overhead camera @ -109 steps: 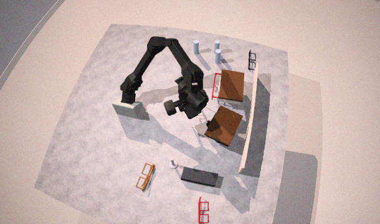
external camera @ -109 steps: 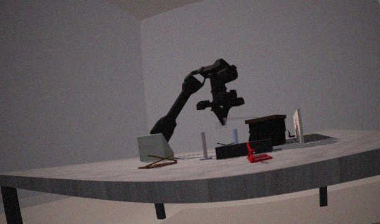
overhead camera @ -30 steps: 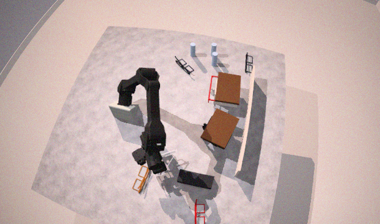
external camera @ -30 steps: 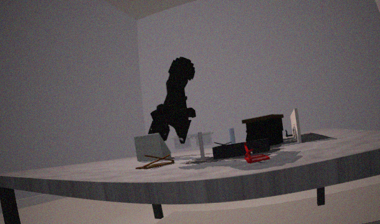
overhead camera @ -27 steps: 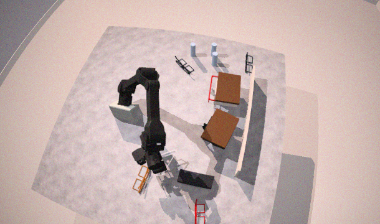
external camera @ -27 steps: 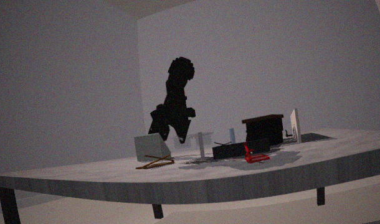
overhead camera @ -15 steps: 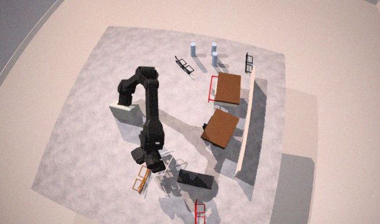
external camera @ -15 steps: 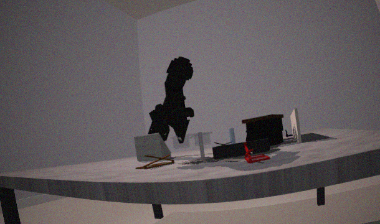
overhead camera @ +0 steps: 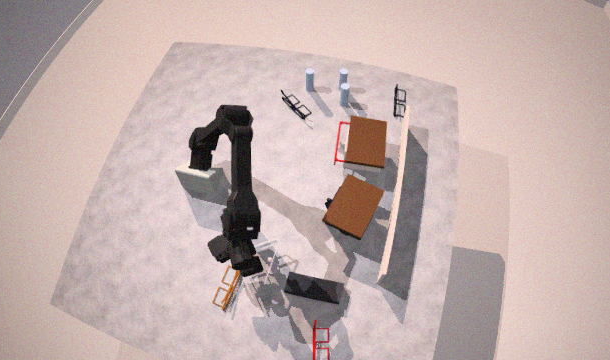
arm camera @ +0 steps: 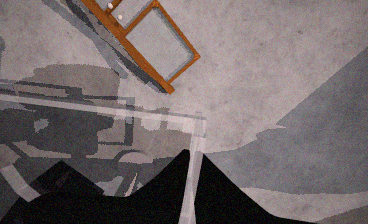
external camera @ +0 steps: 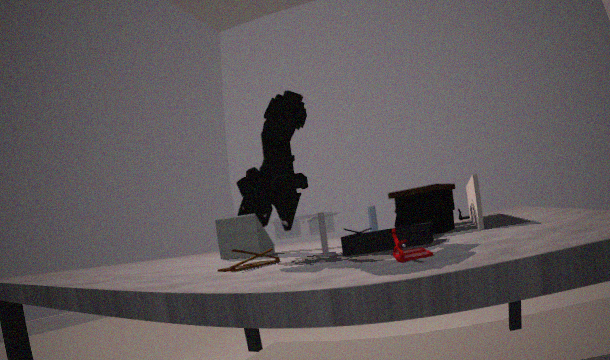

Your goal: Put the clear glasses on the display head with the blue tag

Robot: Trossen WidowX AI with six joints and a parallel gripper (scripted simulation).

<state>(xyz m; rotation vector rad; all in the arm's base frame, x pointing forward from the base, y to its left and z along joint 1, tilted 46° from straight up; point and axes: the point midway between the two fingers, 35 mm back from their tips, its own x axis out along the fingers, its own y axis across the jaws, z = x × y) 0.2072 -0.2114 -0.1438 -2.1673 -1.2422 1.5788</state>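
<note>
Right now my gripper tip is 80 mm short of the post, 40 mm above it and 10 mm to the left of it. Also, from my gripper tip: pale panel 410 mm ahead, 280 mm to the left; then black box 210 mm ahead, 60 mm to the right, 40 mm below.
</note>
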